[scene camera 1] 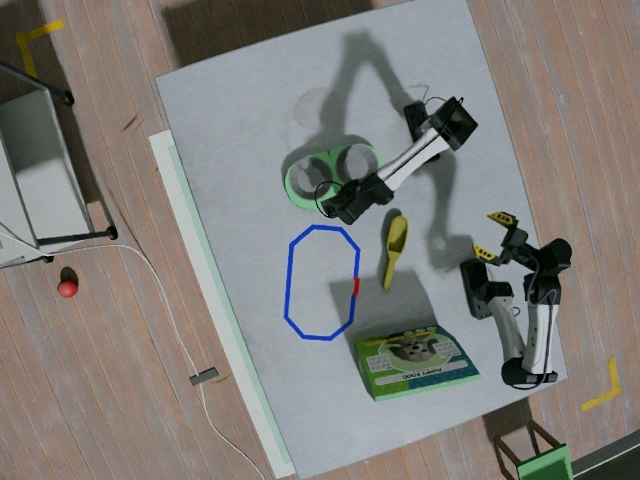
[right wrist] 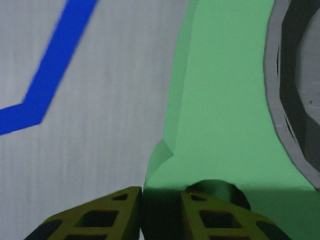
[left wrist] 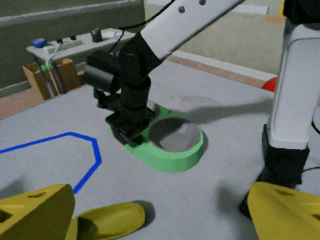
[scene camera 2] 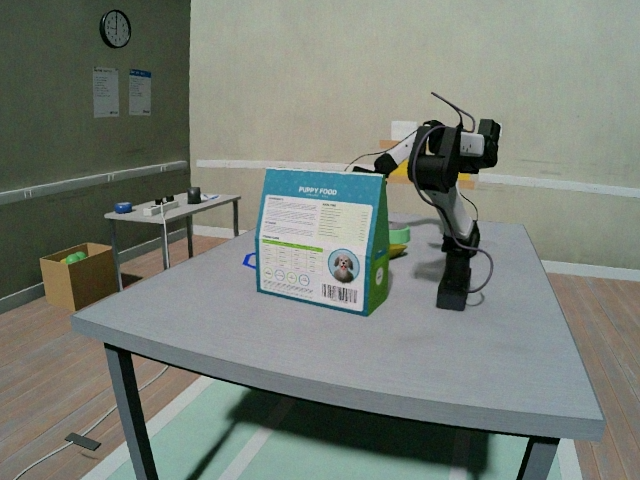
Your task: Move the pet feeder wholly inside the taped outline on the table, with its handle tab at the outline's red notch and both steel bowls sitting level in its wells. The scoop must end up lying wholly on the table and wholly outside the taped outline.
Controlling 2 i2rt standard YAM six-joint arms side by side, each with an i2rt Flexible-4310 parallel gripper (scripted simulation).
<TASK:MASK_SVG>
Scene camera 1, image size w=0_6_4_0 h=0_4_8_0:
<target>yellow scoop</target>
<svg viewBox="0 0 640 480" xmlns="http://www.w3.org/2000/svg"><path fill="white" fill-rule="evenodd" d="M403 216L395 217L390 226L386 242L388 262L382 283L384 290L390 288L395 262L405 248L408 221Z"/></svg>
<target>puppy food bag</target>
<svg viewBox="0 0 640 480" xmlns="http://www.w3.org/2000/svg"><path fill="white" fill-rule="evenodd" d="M481 374L456 338L439 324L354 341L355 349L357 347L359 351L360 377L366 392L375 402L480 380Z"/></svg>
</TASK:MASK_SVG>
